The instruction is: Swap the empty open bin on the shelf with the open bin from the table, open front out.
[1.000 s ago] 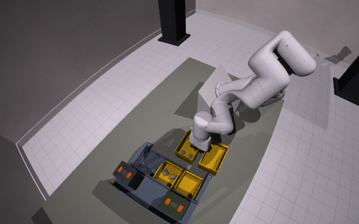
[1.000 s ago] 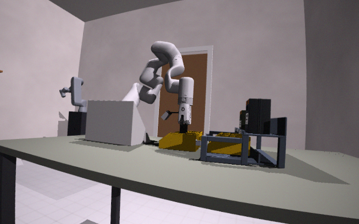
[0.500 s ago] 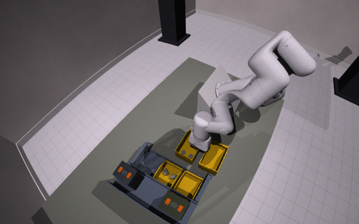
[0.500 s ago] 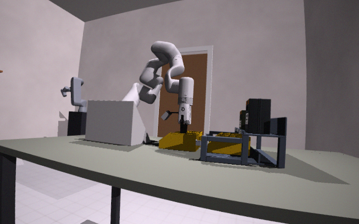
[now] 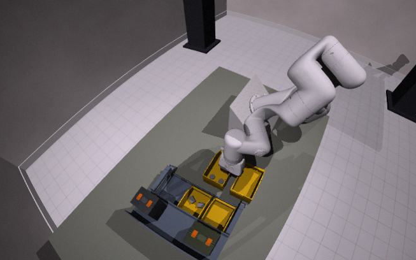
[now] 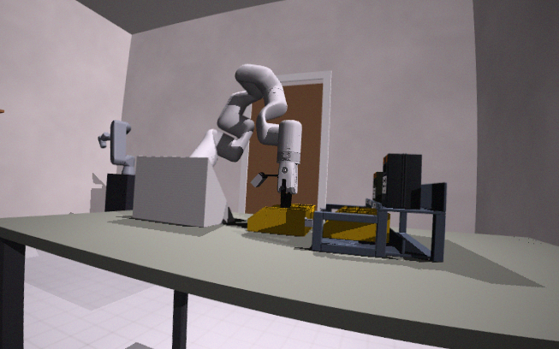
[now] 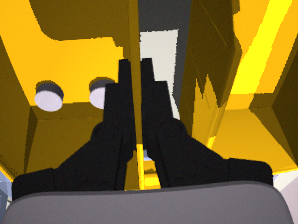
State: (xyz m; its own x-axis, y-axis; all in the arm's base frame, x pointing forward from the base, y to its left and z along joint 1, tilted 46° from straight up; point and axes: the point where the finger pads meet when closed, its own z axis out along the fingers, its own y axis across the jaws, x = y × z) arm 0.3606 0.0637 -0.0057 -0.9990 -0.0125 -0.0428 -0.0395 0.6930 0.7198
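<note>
Right now the shelf's front bar is 120 mm ahead of my hand, 60 mm to the right of it and 50 mm below it. Round my hand: black box 320 mm ahead, 170 mm to the right, 100 mm above.
</note>
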